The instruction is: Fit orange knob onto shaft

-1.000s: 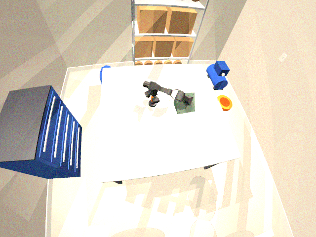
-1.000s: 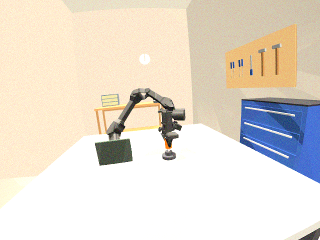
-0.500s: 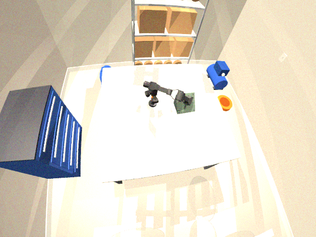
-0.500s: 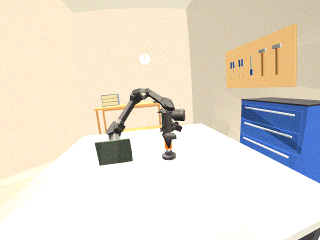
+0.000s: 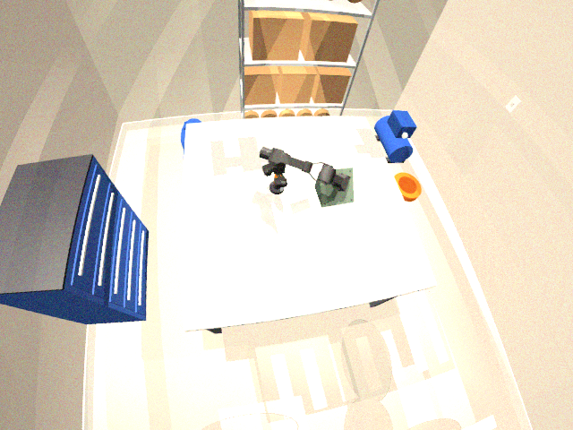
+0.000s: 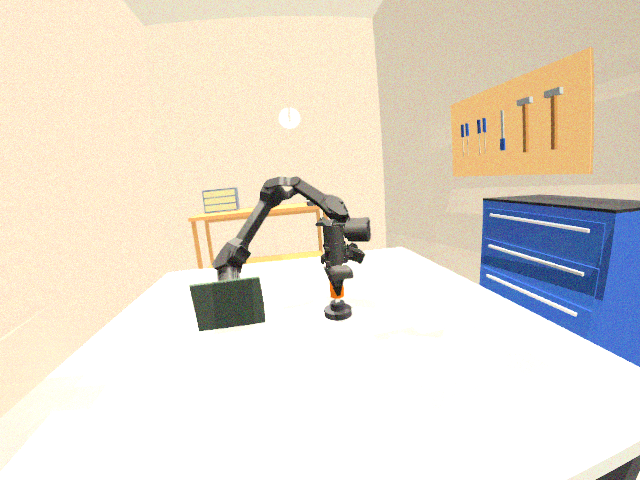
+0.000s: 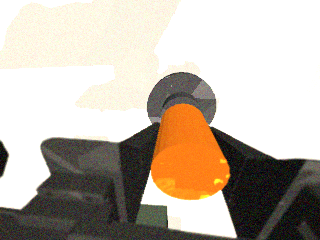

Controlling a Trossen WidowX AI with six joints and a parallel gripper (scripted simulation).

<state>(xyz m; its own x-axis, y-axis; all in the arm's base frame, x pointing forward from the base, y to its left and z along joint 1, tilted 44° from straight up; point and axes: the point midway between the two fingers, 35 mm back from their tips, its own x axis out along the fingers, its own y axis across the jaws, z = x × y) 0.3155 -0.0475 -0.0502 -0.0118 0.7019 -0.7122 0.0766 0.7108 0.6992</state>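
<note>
My gripper tip is 3 cm below the orange knob. The rest, counted from my gripper tip: round grey pedestal: 4 cm below.
</note>
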